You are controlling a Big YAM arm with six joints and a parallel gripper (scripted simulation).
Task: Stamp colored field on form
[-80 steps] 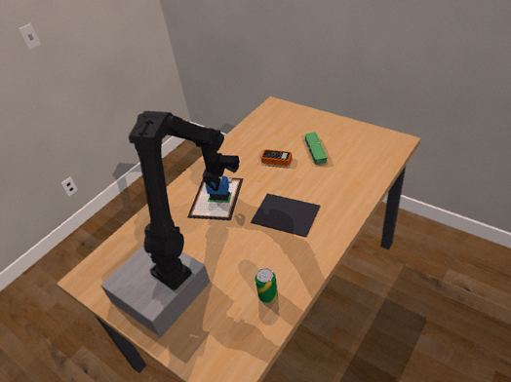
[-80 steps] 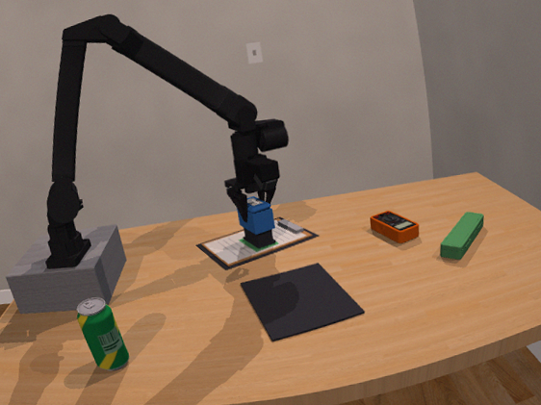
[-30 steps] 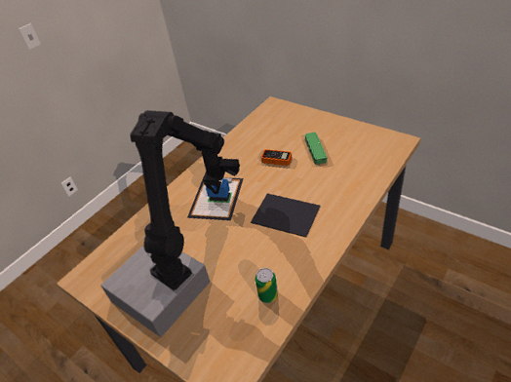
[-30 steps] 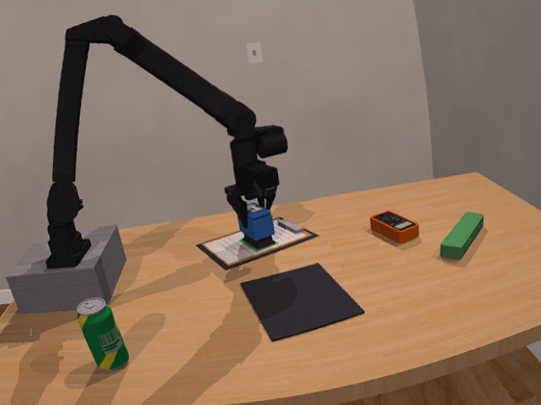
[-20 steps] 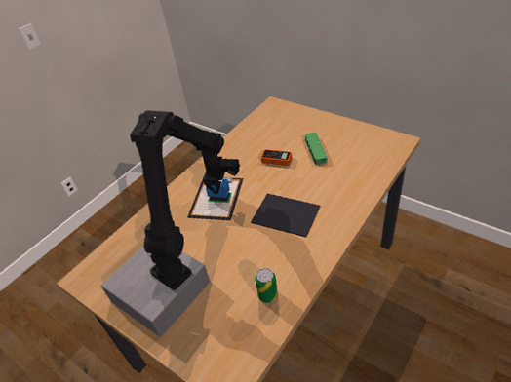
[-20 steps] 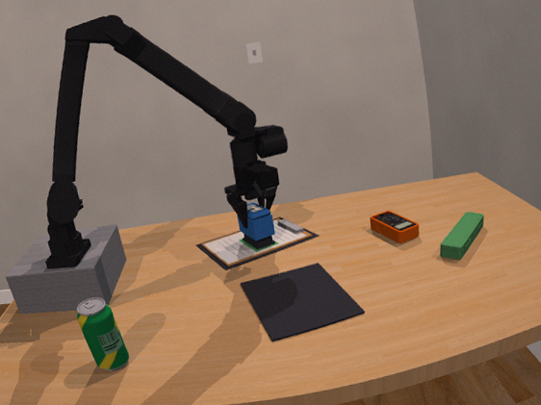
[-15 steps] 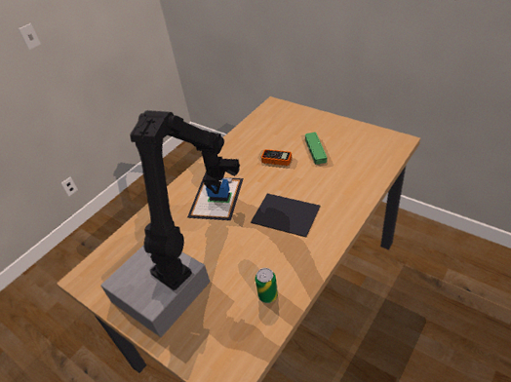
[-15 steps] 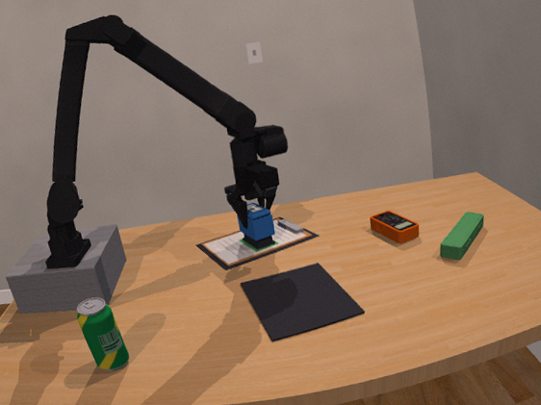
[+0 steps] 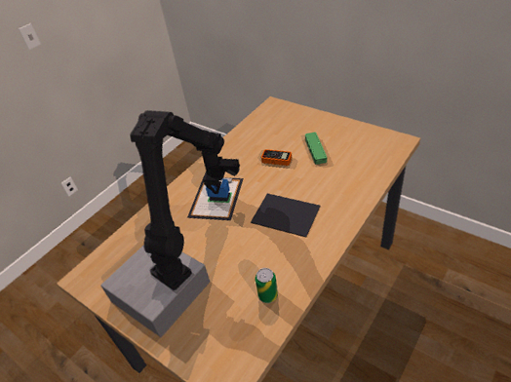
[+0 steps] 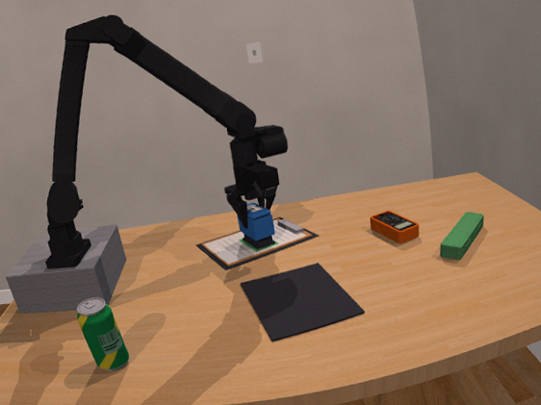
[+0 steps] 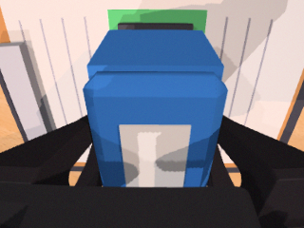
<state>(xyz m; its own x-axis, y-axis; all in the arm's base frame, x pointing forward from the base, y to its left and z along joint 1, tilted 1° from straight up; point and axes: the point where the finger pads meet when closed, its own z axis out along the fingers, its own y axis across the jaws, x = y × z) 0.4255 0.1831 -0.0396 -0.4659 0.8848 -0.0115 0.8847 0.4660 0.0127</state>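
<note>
Right now my hand is 10 mm above the blue stamp. The rest, counted from my hand: dark mat: 290 mm to the right, 70 mm ahead, 60 mm below; clipboard: 50 mm below, 20 mm to the left; green case: 470 mm ahead, 170 mm to the right, 40 mm below.
</note>
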